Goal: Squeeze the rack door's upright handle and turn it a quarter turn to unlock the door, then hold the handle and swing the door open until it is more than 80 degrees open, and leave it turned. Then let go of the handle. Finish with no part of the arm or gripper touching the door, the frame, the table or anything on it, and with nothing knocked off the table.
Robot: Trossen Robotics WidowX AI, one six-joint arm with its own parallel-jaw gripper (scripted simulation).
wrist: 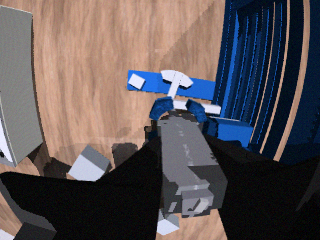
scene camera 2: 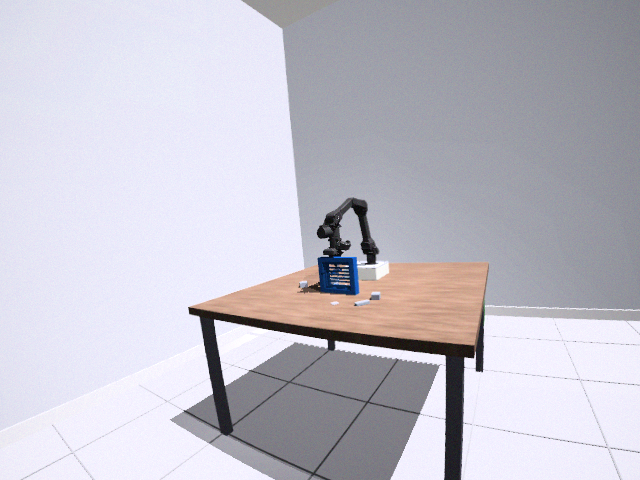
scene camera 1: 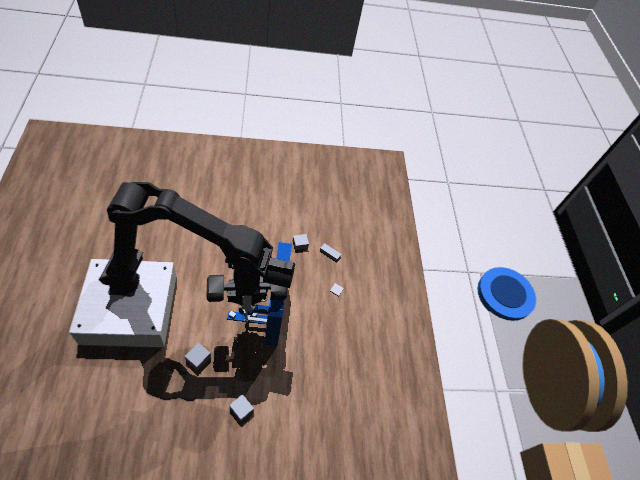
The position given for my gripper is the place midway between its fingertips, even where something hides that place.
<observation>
I see my gripper (scene camera 1: 246,303) and a blue slatted rack door (wrist: 249,45).
My gripper shows as well in the wrist view (wrist: 180,142).
</observation>
